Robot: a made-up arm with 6 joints. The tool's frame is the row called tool.
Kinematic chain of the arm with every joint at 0, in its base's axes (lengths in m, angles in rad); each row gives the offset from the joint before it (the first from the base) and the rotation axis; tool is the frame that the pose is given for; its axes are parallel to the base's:
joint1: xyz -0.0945 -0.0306 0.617 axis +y
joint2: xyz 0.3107 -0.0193 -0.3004 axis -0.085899 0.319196 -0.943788
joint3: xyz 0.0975 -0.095 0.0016 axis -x
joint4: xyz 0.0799 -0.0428 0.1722 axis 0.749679 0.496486 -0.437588
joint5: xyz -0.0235 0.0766 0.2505 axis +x
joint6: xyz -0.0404 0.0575 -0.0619 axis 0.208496 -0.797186 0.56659
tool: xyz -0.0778 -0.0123 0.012
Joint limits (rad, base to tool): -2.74..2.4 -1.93..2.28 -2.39..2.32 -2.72..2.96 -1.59..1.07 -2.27..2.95
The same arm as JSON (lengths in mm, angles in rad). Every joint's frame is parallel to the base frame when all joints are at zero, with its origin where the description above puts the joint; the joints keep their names.
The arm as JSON. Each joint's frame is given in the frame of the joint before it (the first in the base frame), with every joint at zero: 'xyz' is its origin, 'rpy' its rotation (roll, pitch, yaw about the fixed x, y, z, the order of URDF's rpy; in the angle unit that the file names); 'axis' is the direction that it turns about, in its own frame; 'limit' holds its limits. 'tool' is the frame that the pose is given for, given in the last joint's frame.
{"units": {"length": "mm", "angle": "rad"}, "joints": [
  {"name": "joint1", "type": "revolute", "origin": {"xyz": [-94.5, -30.6, 617.0], "rpy": [0.0, 0.0, 0.0]}, "axis": [0.0, 1.0, 0.0], "limit": {"lower": -2.74, "upper": 2.4}},
  {"name": "joint2", "type": "revolute", "origin": {"xyz": [310.7, -19.3, -300.4], "rpy": [0.0, 0.0, 0.0]}, "axis": [-0.085899, 0.319196, -0.943788], "limit": {"lower": -1.93, "upper": 2.28}},
  {"name": "joint3", "type": "revolute", "origin": {"xyz": [97.5, -95.0, 1.6], "rpy": [0.0, 0.0, 0.0]}, "axis": [-1.0, 0.0, 0.0], "limit": {"lower": -2.39, "upper": 2.32}},
  {"name": "joint4", "type": "revolute", "origin": {"xyz": [79.9, -42.8, 172.2], "rpy": [0.0, 0.0, 0.0]}, "axis": [0.749679, 0.496486, -0.437588], "limit": {"lower": -2.72, "upper": 2.96}},
  {"name": "joint5", "type": "revolute", "origin": {"xyz": [-23.5, 76.6, 250.5], "rpy": [0.0, 0.0, 0.0]}, "axis": [1.0, 0.0, 0.0], "limit": {"lower": -1.59, "upper": 1.07}},
  {"name": "joint6", "type": "revolute", "origin": {"xyz": [-40.4, 57.5, -61.9], "rpy": [0.0, 0.0, 0.0]}, "axis": [0.208496, -0.797186, 0.56659], "limit": {"lower": -2.27, "upper": 2.95}}
], "tool": {"origin": {"xyz": [-77.8, -12.3, 12.0], "rpy": [0.0, 0.0, 0.0]}}}

